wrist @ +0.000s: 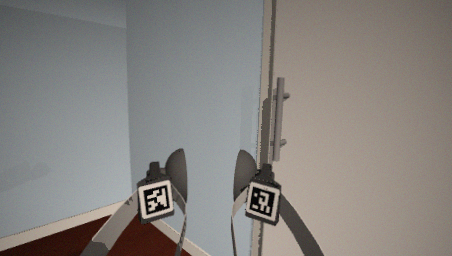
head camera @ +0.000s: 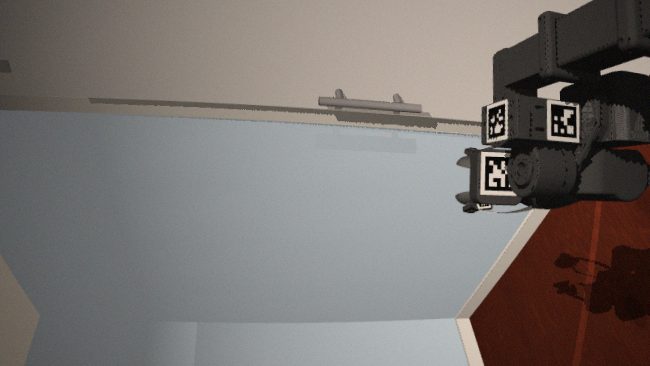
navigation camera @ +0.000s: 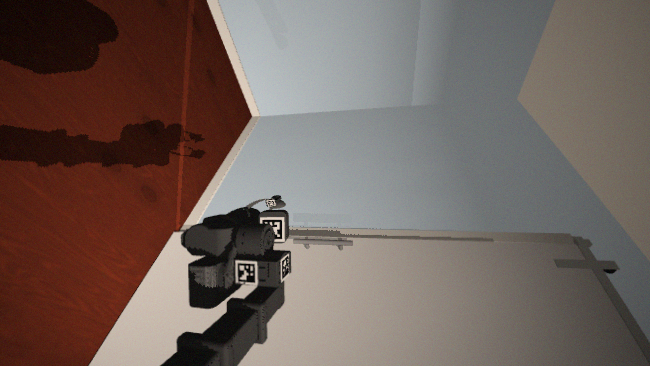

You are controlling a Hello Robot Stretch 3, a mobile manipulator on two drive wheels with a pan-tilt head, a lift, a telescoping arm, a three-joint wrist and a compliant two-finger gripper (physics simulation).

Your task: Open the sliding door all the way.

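Places are measured from the robot's base along level axes (x ahead, y left, z up), in metres.
Pixels of known places: gripper, between the fingertips: (head camera: 463, 180).
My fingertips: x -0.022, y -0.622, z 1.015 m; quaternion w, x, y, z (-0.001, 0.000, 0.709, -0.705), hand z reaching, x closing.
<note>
Behind a point stands the place of what it marks.
The sliding door (head camera: 200, 50) @(y -1.232, x -0.367, z 1.465 m) (navigation camera: 425, 300) @(y -1.142, x -0.457, z 1.449 m) (wrist: 370, 125) is a flat beige panel. It fills the right side of the wrist view. Its grey bar handle (head camera: 370, 104) @(y -1.254, x -0.253, z 0.983 m) (navigation camera: 322, 242) @(y -1.255, x -0.253, z 0.981 m) (wrist: 279, 120) stands on two posts near the door's edge and is upright in the wrist view. My gripper (head camera: 463, 180) @(y -0.622, x -0.022, z 1.015 m) (navigation camera: 280, 220) @(y -0.622, x -0.022, z 1.015 m) (wrist: 211, 167) @(y -0.622, x -0.022, z 1.015 m) is partly open, with nothing between its fingers. It is apart from the handle, which shows up and to the right of the right fingertip in the wrist view. In the wrist view the space between the fingertips faces the blue wall beside the door's edge.
A blue wall (head camera: 250, 225) @(y -1.838, x 0.147, z 1.303 m) (navigation camera: 380, 165) @(y -1.850, x 0.159, z 1.279 m) (wrist: 195, 90) lies beside the door's handle edge and meets another blue wall at a corner. A pale baseboard (head camera: 500, 270) (navigation camera: 235, 75) (wrist: 65, 227) borders the red-brown floor (head camera: 525, 310) @(y -1.860, x 0.539, z 0.001 m) (navigation camera: 100, 210) @(y -0.935, x -0.066, z 0.000 m) (wrist: 125, 240). A grey bracket (navigation camera: 577, 263) @(y -1.278, x -0.315, z 2.099 m) shows near the door's far end.
</note>
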